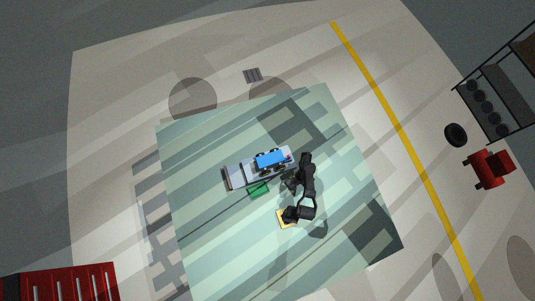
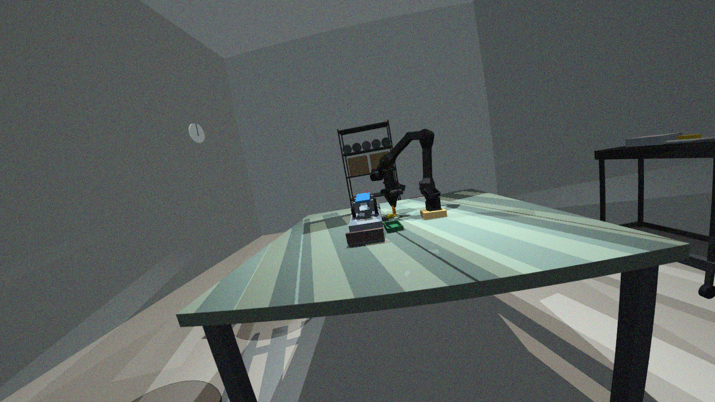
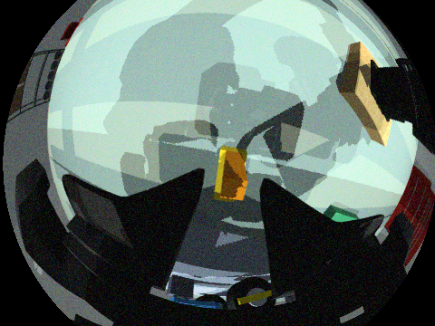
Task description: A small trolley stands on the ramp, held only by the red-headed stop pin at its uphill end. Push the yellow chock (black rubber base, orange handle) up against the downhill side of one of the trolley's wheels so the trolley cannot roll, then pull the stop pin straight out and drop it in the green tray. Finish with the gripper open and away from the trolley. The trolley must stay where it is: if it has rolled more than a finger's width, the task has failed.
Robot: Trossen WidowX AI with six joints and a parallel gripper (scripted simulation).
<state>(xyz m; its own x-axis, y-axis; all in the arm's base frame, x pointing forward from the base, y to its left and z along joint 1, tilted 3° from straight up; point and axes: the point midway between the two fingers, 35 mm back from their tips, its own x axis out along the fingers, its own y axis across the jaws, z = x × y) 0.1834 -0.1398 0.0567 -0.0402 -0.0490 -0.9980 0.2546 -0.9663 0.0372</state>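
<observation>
Right now the yellow chock is 3 cm below my gripper tip, 2 cm ahead of it and 1 cm to the left of it. From my gripper tip the other things lie so: blue trolley (16 cm ahead, 11 cm to the left, 6 cm above); red-headed stop pin (13 cm ahead, 7 cm above, 1 cm to the left); grey ramp (16 cm ahead, 12 cm to the left, 1 cm below).
</observation>
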